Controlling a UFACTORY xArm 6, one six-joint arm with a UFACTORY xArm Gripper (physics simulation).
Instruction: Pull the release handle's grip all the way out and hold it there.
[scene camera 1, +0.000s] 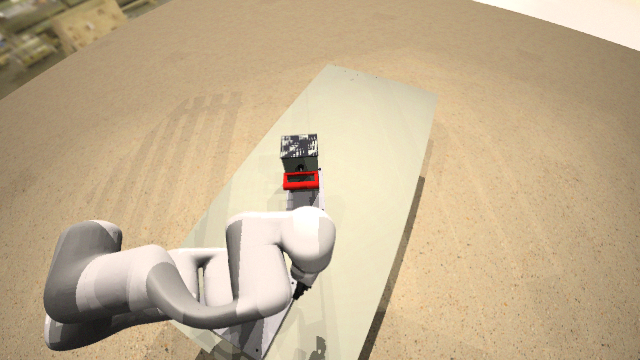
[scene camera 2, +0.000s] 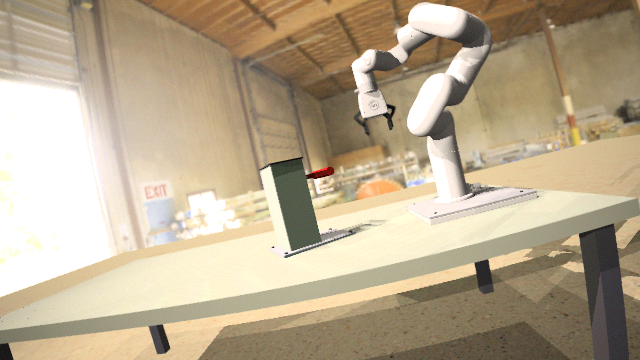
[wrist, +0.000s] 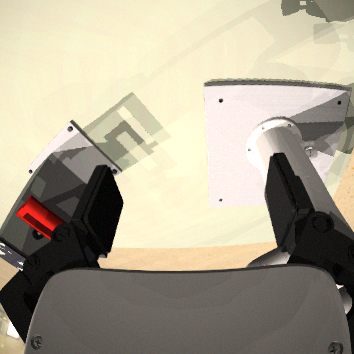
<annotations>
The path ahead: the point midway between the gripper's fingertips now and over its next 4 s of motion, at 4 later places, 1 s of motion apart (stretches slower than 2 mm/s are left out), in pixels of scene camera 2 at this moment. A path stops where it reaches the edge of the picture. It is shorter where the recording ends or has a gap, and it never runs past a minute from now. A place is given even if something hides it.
My gripper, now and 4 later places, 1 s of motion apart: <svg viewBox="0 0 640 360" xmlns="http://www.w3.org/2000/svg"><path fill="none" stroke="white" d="M379 132L313 151L326 166L333 174L347 166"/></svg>
</annotations>
